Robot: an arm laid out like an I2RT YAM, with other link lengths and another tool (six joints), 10 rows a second.
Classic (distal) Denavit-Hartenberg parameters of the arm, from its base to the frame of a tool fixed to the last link. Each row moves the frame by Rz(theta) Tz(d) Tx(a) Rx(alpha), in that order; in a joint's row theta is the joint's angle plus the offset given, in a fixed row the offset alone. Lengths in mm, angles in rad.
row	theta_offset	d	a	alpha
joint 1	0	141.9	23.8	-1.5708
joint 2	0	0	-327.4	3.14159
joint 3	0.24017	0	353.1	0
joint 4	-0.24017	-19.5	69.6	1.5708
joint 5	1.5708	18.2	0	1.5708
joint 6	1.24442	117.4	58.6	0.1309
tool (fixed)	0	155.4	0	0
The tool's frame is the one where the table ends.
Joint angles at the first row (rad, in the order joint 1, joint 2, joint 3, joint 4, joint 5, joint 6):
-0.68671 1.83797 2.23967 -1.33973 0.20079 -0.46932
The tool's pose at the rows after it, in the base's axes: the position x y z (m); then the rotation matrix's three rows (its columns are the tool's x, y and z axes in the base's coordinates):
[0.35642, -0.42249, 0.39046], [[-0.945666, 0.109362, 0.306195], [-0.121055, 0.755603, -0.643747], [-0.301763, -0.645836, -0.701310]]
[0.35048, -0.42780, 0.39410], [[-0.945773, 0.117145, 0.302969], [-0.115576, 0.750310, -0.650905], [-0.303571, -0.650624, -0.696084]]
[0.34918, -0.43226, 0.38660], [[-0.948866, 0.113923, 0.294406], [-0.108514, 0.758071, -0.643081], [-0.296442, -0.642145, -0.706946]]
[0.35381, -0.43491, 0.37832], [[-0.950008, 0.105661, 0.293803], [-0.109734, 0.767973, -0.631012], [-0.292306, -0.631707, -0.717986]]
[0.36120, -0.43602, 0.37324], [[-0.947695, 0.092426, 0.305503], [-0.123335, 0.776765, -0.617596], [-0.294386, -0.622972, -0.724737]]
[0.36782, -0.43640, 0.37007], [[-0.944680, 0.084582, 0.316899], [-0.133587, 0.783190, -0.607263], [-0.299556, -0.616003, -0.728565]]
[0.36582, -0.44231, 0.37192], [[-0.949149, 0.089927, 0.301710], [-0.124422, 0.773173, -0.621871], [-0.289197, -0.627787, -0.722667]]
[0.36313, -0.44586, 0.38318], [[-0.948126, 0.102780, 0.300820], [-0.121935, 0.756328, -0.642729], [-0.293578, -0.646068, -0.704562]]
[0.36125, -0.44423, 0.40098], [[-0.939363, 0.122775, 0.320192], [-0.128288, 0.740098, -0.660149], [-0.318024, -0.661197, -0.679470]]
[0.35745, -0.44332, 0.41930], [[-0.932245, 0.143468, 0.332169], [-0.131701, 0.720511, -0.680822], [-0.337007, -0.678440, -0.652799]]
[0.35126, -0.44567, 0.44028], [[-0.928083, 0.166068, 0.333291], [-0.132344, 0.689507, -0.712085], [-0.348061, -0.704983, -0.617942]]
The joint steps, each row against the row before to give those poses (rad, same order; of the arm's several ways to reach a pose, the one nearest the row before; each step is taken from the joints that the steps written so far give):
-0.01724 -0.01476 0.00223 -0.00067 0.00630 -0.00771
-0.01485 -0.00275 0.00426 0.00108 -0.00154 -0.00766
-0.01089 0.01091 -0.00269 -0.00074 -0.00727 -0.00389
-0.00273 0.01833 0.00514 -0.00046 -0.01054 -0.00286
-0.00043 0.01608 0.01034 0.00059 -0.01787 -0.00972
0.00075 0.01289 0.01064 0.00062 -0.01488 -0.00506
-0.00043 0.01228 0.01579 -0.00100 0.02139 0.00144
-0.00034 -0.00121 0.02059 0.00066 0.01656 0.00011
-0.00032 -0.01665 0.01921 0.00199 -0.00039 0.00151
0.00002 -0.01344 0.02407 -0.00113 0.00753 0.00175
0.00051 -0.00849 0.03172 0.00116 0.02421 -0.00173

